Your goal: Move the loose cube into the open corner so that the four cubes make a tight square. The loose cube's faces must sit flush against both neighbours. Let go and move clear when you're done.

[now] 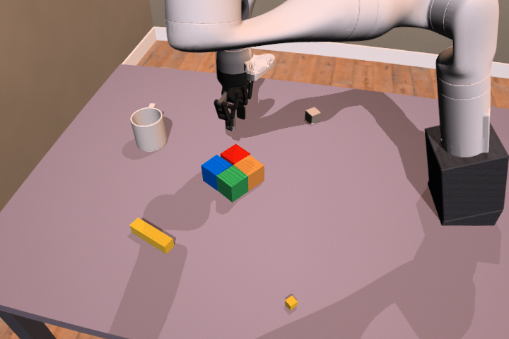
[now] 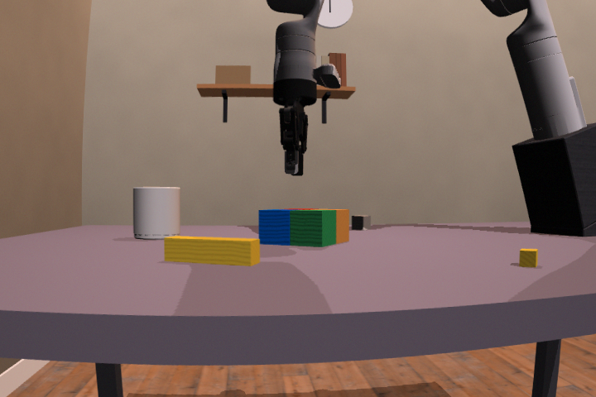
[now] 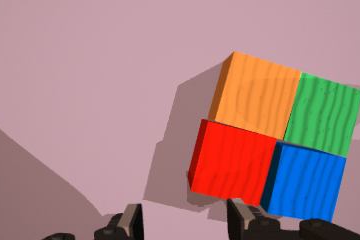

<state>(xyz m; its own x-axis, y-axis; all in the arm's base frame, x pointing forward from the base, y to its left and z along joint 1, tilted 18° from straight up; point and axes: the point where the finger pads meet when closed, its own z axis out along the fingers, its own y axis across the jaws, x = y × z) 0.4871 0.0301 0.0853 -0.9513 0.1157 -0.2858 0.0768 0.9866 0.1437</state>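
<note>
My gripper is now 10 mm past the red cube, 40 mm to the right of it and 100 mm above it. Also, from my hand: orange cube: 60 mm behind, 60 mm to the left, 100 mm below; blue cube: 10 mm ahead, 90 mm to the left, 100 mm below; green cube: 40 mm behind, 110 mm to the left, 100 mm below.
</note>
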